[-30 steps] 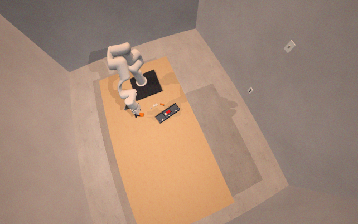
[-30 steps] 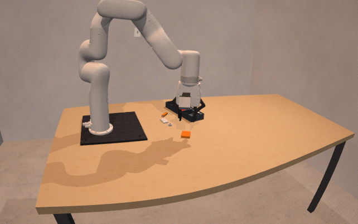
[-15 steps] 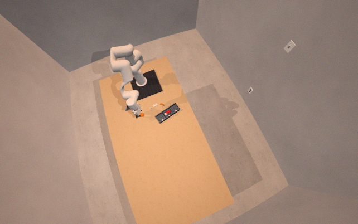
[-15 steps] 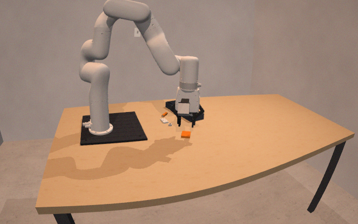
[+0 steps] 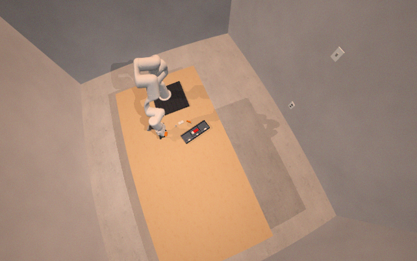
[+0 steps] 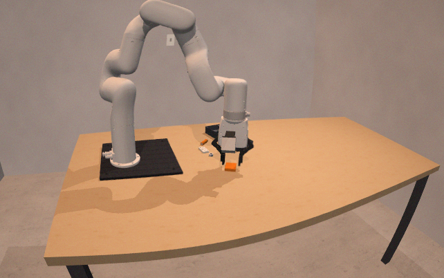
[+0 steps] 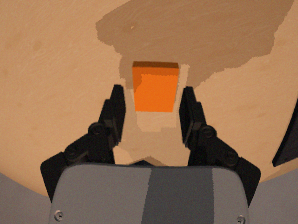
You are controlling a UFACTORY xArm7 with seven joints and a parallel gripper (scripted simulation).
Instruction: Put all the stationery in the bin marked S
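My gripper is now 30 mm above the orange block. Also, from my hand: white flat piece 180 mm to the left, 40 mm behind, 30 mm below; then orange stick 250 mm to the left, 30 mm below, 10 mm behind; then grey nut 120 mm to the left, 30 mm below, 30 mm behind.
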